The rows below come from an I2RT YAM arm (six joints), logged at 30 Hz.
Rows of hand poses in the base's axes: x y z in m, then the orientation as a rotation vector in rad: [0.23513 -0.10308 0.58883 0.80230 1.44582 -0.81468]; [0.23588 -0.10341 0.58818 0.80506 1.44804 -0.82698]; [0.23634 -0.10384 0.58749 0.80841 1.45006 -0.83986]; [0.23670 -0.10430 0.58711 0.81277 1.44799 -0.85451]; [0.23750 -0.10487 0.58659 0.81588 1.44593 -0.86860]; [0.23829 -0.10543 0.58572 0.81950 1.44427 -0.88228]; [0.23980 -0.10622 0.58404 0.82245 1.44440 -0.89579]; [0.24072 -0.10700 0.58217 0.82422 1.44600 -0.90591]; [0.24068 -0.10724 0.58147 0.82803 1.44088 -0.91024]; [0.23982 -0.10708 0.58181 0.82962 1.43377 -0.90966]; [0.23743 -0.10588 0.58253 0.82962 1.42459 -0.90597]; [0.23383 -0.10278 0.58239 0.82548 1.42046 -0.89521]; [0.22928 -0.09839 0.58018 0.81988 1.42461 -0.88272]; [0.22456 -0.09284 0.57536 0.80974 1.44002 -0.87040]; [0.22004 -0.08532 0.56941 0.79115 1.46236 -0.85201]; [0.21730 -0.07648 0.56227 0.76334 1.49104 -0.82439]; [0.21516 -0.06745 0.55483 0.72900 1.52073 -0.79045]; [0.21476 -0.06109 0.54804 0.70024 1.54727 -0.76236]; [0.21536 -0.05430 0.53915 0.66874 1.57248 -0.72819]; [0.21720 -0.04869 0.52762 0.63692 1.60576 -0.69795]
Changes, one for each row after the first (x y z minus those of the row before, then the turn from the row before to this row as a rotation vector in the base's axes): [0.00075 -0.00033 -0.00065 -0.00277 0.00715 -0.00902]; [0.00046 -0.00043 -0.00069 -0.00273 0.00720 -0.00977]; [0.00036 -0.00046 -0.00038 -0.00482 0.00460 -0.01203]; [0.00080 -0.00057 -0.00052 -0.00528 0.00457 -0.01089]; [0.00079 -0.00056 -0.00087 -0.00457 0.00465 -0.01092]; [0.00151 -0.00079 -0.00168 -0.00398 0.00613 -0.01016]; [0.00092 -0.00078 -0.00187 -0.00248 0.00587 -0.00715]; [-0.00004 -0.00024 -0.00070 -0.00213 -0.00258 -0.00570]; [-0.00086 0.00016 0.00034 -0.00236 -0.00616 -0.00152]; [-0.00239 0.00120 0.00072 -0.00303 -0.00904 0.00114]; [-0.00360 0.00310 -0.00014 -0.00002 -0.00779 0.00877]; [-0.00455 0.00439 -0.00221 0.00395 -0.00179 0.01183]; [-0.00472 0.00555 -0.00482 0.00669 0.00807 0.01598]; [-0.00452 0.00752 -0.00595 0.00769 0.01226 0.02583]; [-0.00274 0.00884 -0.00714 0.00952 0.01487 0.03791]; [-0.00214 0.00903 -0.00744 0.00935 0.01438 0.04576]; [-0.00040 0.00636 -0.00679 0.00869 0.01414 0.03805]; [0.00060 0.00679 -0.00889 0.00981 0.01135 0.04309]; [0.00184 0.00561 -0.01153 0.01124 0.02059 0.04138]
